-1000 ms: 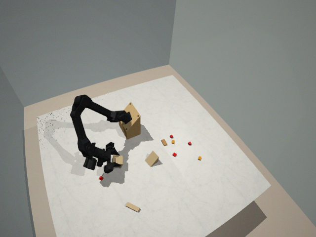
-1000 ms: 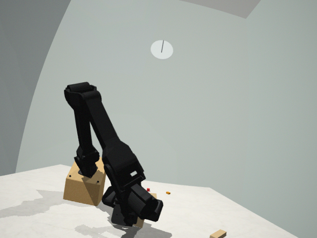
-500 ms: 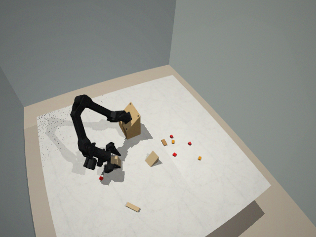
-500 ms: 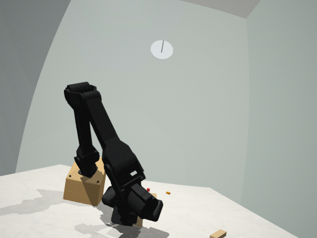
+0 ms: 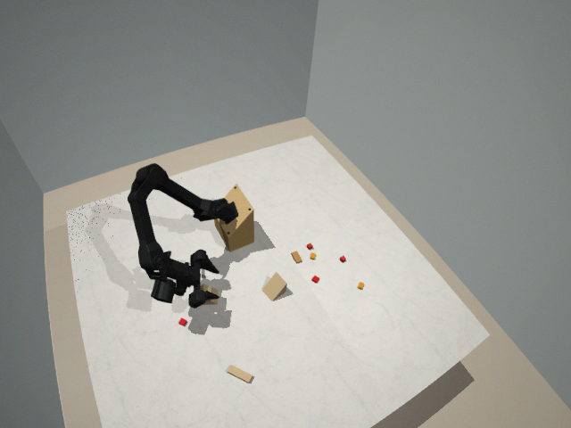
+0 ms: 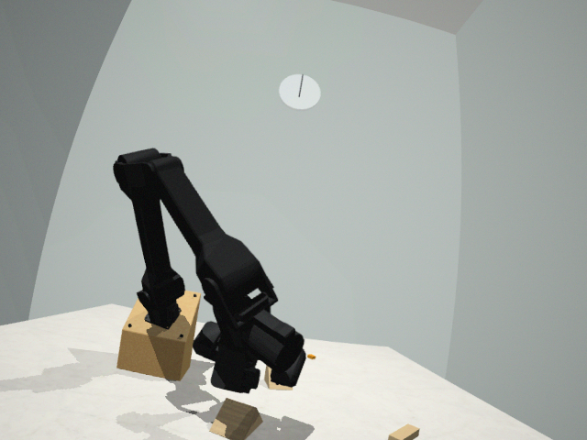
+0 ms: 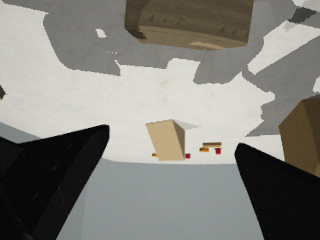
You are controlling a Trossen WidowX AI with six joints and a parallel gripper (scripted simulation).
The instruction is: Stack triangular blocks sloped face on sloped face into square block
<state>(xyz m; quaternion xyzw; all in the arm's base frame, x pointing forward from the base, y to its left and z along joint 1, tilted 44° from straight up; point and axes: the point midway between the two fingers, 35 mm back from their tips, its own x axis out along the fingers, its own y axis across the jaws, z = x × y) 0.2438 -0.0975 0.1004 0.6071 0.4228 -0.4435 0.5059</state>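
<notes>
Right now my gripper tip is 10 mm past the triangular block, 50 mm to the left of it and 60 mm above it. The rest, counted from my gripper tip: flat tan block (290 mm ahead, 20 mm to the right, 70 mm below).
</notes>
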